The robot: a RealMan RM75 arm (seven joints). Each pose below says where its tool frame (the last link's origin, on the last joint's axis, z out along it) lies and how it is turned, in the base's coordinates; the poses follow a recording.
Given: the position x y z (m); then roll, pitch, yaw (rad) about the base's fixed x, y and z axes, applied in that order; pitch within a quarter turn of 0, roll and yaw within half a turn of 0.
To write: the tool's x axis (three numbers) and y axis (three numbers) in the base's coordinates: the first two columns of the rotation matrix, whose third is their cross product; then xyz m. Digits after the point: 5 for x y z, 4 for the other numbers.
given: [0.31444 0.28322 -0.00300 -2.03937 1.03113 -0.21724]
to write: [0.5018 -0.1108 -0.8579 -0.8448 -0.2760 -0.4585 0.31444 0.28322 -0.00300]
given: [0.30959 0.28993 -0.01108 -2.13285 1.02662 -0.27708]
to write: [0.4980 -0.1416 -0.8556 -0.8421 -0.3146 -0.4381 0.30959 0.28993 -0.01108]
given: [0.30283 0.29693 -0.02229 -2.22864 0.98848 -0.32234]
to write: [0.5216 -0.1742 -0.8352 -0.8205 -0.3706 -0.4352 0.30283 0.29693 -0.02229]
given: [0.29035 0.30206 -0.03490 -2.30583 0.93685 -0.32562]
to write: [0.5612 -0.1895 -0.8057 -0.7808 -0.4442 -0.4394 0.29035 0.30206 -0.03490]
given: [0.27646 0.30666 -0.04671 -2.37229 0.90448 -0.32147]
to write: [0.5864 -0.1953 -0.7861 -0.7458 -0.5088 -0.4300 0.27646 0.30666 -0.04671]
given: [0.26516 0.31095 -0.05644 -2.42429 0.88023 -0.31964]
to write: [0.6047 -0.2002 -0.7709 -0.7179 -0.5562 -0.4187 0.26516 0.31095 -0.05644]
